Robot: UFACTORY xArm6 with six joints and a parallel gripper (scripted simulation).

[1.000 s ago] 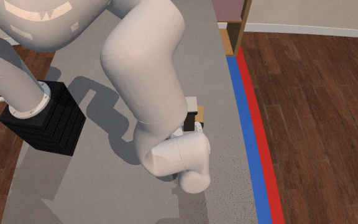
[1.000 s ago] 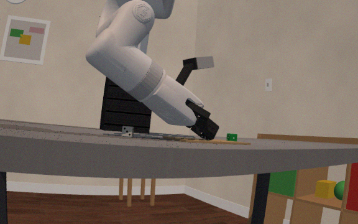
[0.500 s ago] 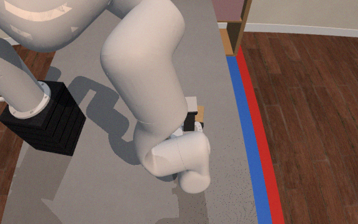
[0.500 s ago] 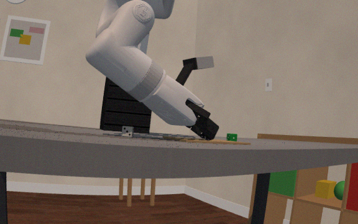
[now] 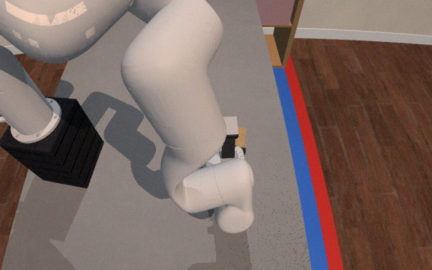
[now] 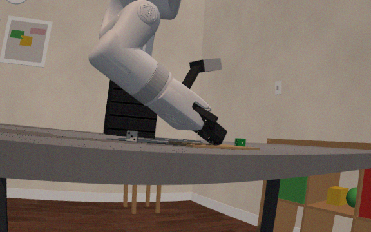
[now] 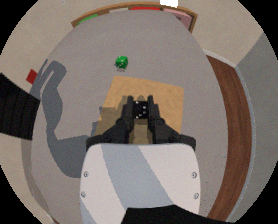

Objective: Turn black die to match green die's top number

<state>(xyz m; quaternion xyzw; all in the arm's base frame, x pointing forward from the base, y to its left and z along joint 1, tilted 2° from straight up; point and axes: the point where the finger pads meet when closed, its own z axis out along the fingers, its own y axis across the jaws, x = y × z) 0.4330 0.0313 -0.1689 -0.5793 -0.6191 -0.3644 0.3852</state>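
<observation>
Now: the tan mat 30 mm below my hand. Also, from my hand: green die 50 mm behind, 120 mm to the left, 20 mm below; then black die 10 mm to the left, 10 mm below; then white die 20 mm behind, 160 mm to the right, 20 mm below.
</observation>
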